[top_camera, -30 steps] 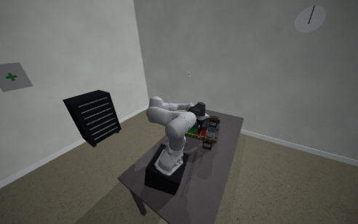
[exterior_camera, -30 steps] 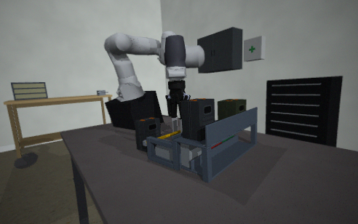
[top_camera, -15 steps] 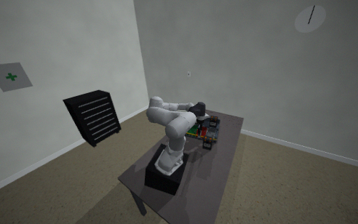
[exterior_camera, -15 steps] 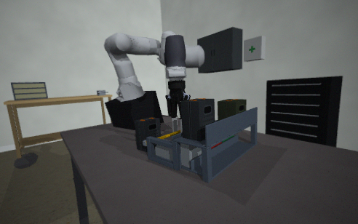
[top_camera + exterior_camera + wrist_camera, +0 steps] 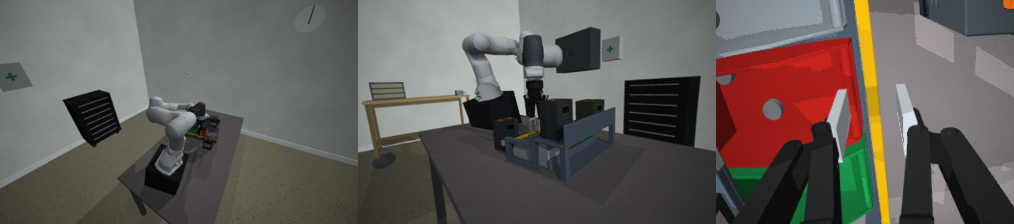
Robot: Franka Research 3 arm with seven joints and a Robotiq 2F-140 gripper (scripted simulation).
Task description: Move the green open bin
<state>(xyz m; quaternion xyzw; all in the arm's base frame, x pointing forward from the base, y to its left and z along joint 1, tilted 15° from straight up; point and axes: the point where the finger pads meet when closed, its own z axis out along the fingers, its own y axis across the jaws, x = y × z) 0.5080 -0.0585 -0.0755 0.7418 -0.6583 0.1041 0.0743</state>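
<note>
The yellow strip is 30 mm below my hand. The rest, counted from my hand: red bin: 100 mm ahead, 50 mm below, 10 mm to the left; then grey bin: 120 mm ahead, 100 mm to the right, 50 mm below; then green open bin: 120 mm to the left, 90 mm ahead, 50 mm below.
</note>
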